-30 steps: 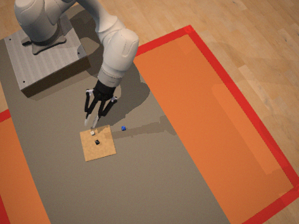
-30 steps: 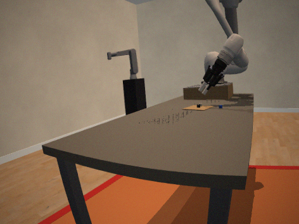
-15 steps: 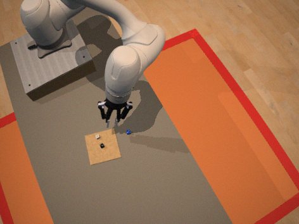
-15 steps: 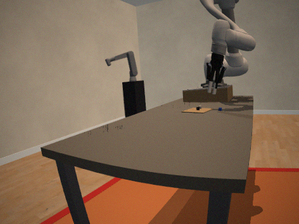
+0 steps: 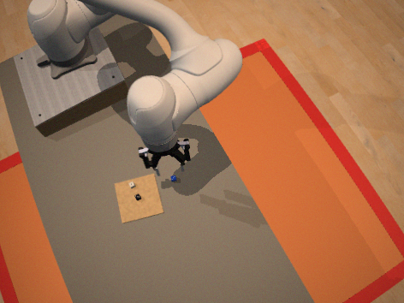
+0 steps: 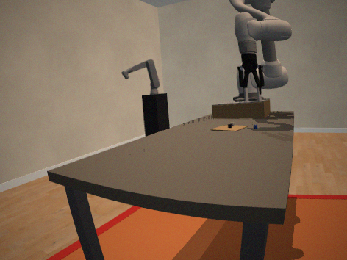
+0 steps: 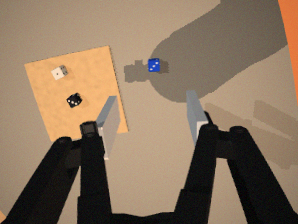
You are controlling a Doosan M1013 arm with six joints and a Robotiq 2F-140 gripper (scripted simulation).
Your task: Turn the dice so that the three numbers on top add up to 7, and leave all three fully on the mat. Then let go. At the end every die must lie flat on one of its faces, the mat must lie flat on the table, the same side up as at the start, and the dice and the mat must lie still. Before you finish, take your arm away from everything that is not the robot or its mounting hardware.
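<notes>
My hand is 150 mm above the blue die and 10 mm past it. From my hand the other things lie so: black die: 150 mm below, 130 mm to the right, 10 mm ahead; tan mat: 160 mm below, 130 mm to the right, 10 mm ahead; white die: 150 mm below, 130 mm to the right, 40 mm behind.
</notes>
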